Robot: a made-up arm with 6 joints.
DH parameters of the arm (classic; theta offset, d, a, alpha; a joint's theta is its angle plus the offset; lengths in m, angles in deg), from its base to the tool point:
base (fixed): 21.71 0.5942 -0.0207 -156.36
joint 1: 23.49 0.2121 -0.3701 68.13
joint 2: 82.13 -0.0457 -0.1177 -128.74
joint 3: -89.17 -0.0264 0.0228 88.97
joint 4: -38.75 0.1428 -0.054 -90
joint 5: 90 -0.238 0.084 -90
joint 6: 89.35 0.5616 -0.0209 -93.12
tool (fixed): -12.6 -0.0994 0 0
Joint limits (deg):
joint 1: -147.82..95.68
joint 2: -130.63..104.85
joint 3: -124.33..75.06
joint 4: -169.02..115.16
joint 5: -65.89..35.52
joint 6: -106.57..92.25
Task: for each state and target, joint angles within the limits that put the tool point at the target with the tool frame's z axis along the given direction. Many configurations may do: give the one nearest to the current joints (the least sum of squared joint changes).
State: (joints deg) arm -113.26 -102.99 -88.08 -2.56 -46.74 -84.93
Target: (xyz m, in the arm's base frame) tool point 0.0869 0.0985 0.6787 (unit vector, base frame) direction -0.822 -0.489 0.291
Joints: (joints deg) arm -124.36 -103.73 -84.92 13.29 -0.40 -106.36
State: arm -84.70 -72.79 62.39 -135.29 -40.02 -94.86
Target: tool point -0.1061 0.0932 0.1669 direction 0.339 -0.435 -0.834
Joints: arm -46.65 -64.35 22.46 -156.13 -61.50 -97.12
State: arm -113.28 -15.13 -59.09 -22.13 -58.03 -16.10
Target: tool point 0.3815 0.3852 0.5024 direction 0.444 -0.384 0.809
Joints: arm -146.17 -25.44 -25.25 -4.84 -12.88 0.31
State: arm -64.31 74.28 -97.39 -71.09 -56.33 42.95
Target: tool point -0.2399 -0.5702 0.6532 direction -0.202 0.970 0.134
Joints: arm -90.36 87.60 -72.03 -99.97 -60.52 65.45
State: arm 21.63 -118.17 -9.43 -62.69 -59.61 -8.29
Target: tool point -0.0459 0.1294 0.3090 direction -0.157 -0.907 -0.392
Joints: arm 11.61 -121.12 -52.91 -65.11 -62.01 -19.84
